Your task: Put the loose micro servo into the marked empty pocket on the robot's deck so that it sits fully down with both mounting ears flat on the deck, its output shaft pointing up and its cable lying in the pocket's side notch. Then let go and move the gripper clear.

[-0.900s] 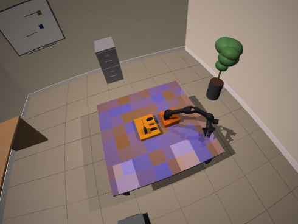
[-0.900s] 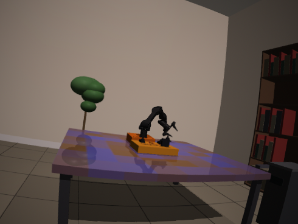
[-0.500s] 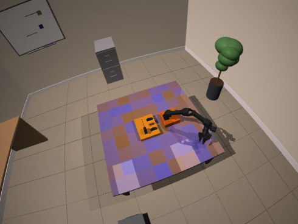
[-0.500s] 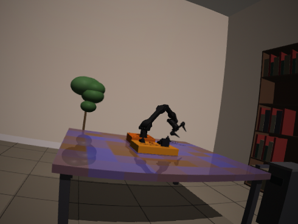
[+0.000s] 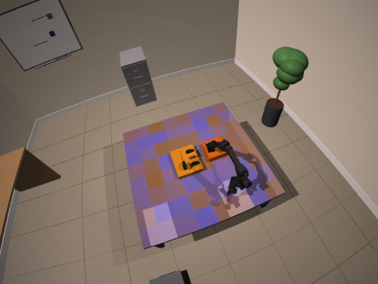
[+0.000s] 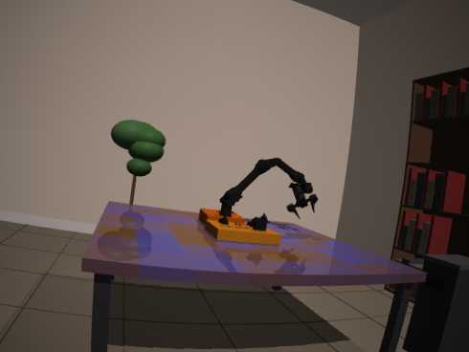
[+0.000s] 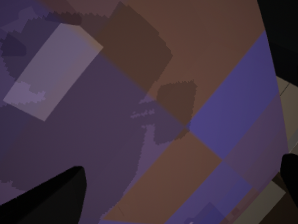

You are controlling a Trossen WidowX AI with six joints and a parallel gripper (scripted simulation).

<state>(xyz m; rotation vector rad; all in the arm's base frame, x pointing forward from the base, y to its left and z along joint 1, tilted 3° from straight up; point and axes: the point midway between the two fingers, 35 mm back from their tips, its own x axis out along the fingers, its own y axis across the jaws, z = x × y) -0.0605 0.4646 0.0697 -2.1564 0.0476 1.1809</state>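
Right now my gripper tip is 410 mm to the left of the orange deck, 340 mm short of it and 90 mm above it.
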